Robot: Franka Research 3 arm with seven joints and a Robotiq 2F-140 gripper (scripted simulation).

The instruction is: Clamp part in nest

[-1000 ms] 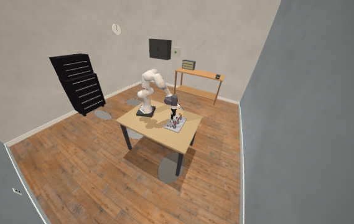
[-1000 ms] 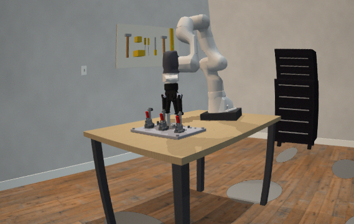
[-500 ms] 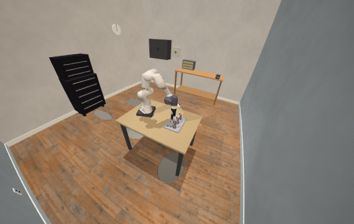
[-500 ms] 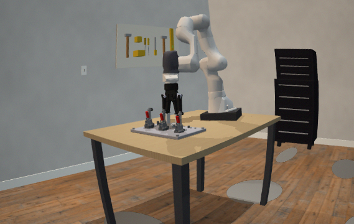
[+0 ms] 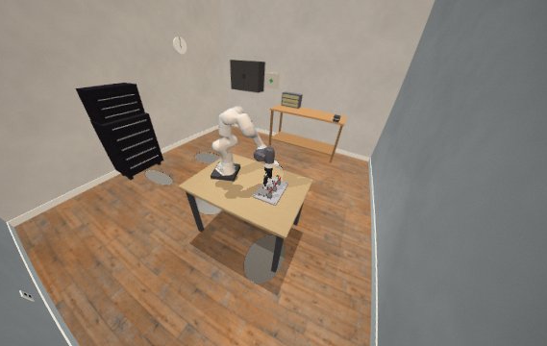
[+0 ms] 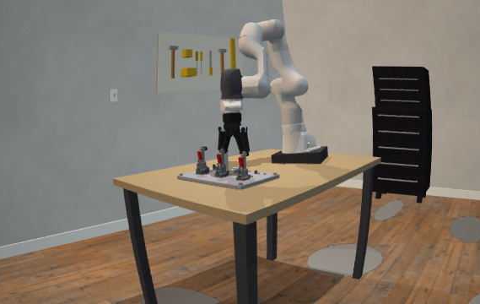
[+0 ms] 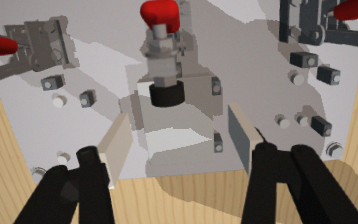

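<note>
The grey part lies 30 mm below my hand. The rest, counted from my hand: grey fixture plate: 50 mm below, 50 mm ahead, 10 mm to the left; then clamp: 100 mm to the right, 90 mm ahead, 10 mm above.
</note>
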